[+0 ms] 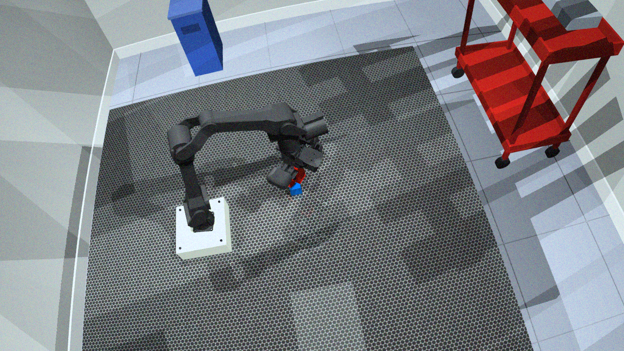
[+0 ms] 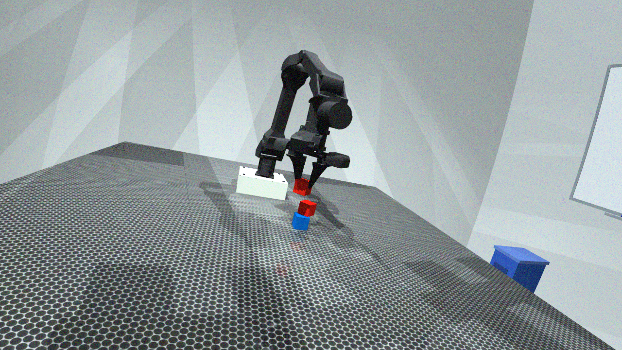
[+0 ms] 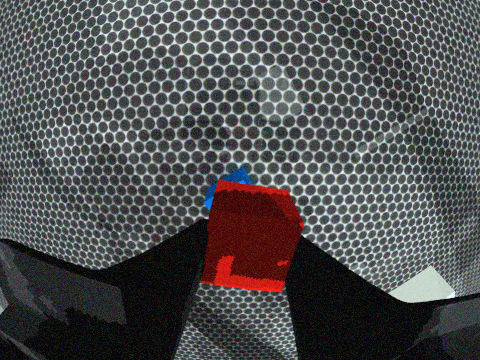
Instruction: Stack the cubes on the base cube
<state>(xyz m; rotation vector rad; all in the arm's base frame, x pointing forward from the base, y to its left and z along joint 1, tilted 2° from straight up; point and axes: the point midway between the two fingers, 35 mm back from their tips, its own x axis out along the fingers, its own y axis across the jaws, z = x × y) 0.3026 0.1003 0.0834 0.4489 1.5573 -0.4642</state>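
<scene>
Right now my gripper tip is 20 mm past the blue base cube, 20 mm to the right of it and 100 mm above it.
</scene>
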